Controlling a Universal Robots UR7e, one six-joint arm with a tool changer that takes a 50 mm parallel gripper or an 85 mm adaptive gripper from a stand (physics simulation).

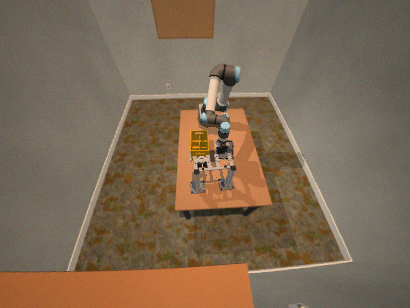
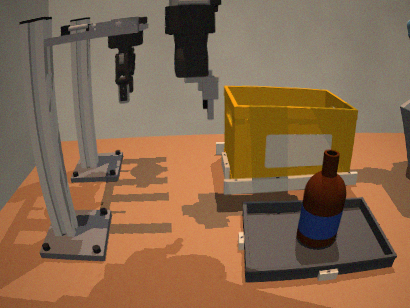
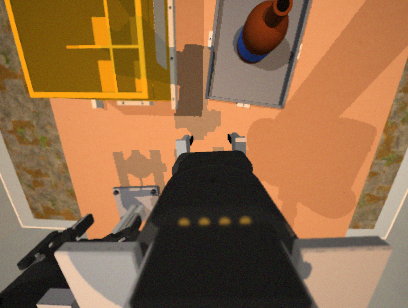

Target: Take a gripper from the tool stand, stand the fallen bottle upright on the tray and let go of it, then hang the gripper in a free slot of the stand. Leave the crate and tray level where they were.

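Frame: origin at the arm's base, x ahead, y left, z up, level; centimetres.
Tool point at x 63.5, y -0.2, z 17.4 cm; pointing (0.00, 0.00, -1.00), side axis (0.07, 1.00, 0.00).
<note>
Pixels of each thing's top centre, then the offset from my tool point to it. Level surfaces: height alone.
- brown bottle, middle of its top: point(image 2: 332, 152) point(image 3: 283, 4) dx -18.7, dy +11.8, dz -22.6 cm
- grey tray, middle of its top: point(image 2: 318, 228) point(image 3: 256, 43) point(image 1: 224, 148) dx -18.6, dy +12.1, dz -36.0 cm
- yellow crate, middle of its top: point(image 2: 290, 96) point(image 1: 199, 139) dx -24.1, dy -15.7, dz -21.1 cm
- orange table, its level: dz -38.6 cm
The brown bottle point(image 2: 320, 192) point(image 3: 263, 32) with a blue label stands upright on the grey tray point(image 2: 270, 274) point(image 3: 232, 85), apart from the gripper. My gripper point(image 2: 207, 106) point(image 3: 210, 139), with light grey fingers, is on the arm, open and empty. It hangs in the air near the tool stand, short of the tray and crate. The tool stand point(image 2: 45, 125) point(image 1: 212, 168) has two uprights and a top beam. A second, black gripper point(image 2: 124, 65) point(image 3: 55, 245) hangs in one slot. The slot nearer the arm is partly hidden.
The yellow crate point(image 1: 199, 141) point(image 2: 243, 145) point(image 3: 90, 95) stands level beside the tray, inside white edge strips. Small white blocks sit at the tray's sides. The stand's grey foot plates point(image 2: 85, 245) point(image 3: 120, 192) are bolted to the orange table point(image 2: 195, 260).
</note>
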